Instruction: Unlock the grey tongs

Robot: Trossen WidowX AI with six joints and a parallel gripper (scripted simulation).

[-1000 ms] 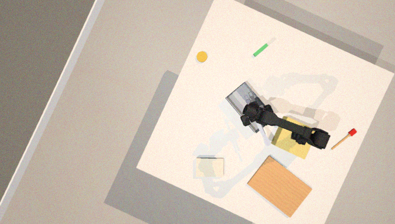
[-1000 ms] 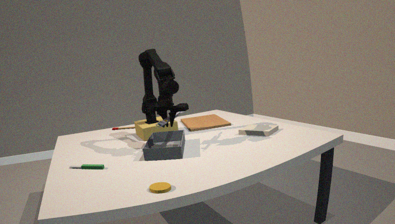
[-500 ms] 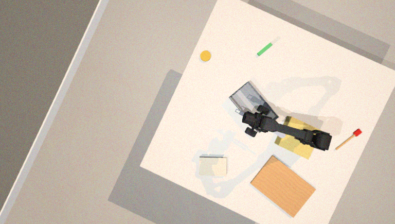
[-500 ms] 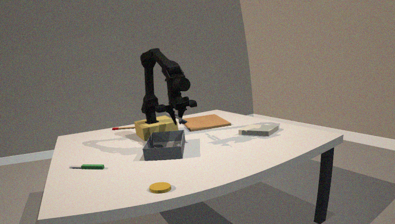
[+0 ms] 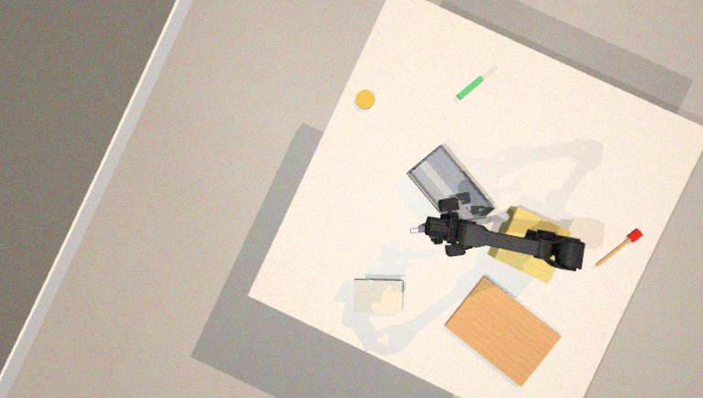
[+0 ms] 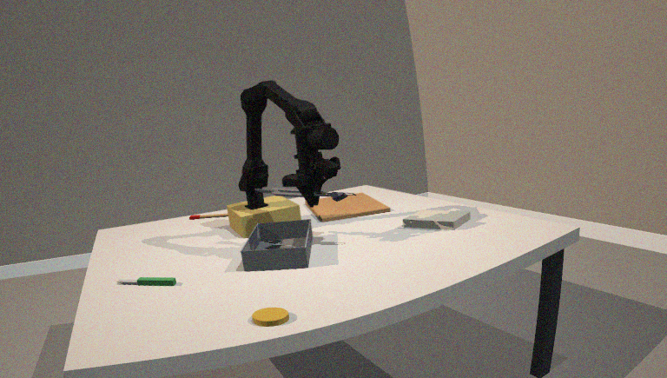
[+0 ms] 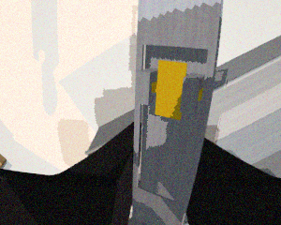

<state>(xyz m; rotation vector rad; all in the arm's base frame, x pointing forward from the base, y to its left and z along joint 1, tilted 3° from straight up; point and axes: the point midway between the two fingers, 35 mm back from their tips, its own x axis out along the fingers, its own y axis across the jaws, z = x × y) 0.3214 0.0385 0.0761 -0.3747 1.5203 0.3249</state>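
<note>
The yellow lock piece lies 4 cm above my gripper tip, 3 cm ahead of it and 1 cm to the left of it. Round my gripper tip: grey roasting tin 12 cm to the right, 8 cm below; then wooden board 35 cm behind, 33 cm to the left, 10 cm below; then cream slab 34 cm to the left, 14 cm ahead, 10 cm below.
</note>
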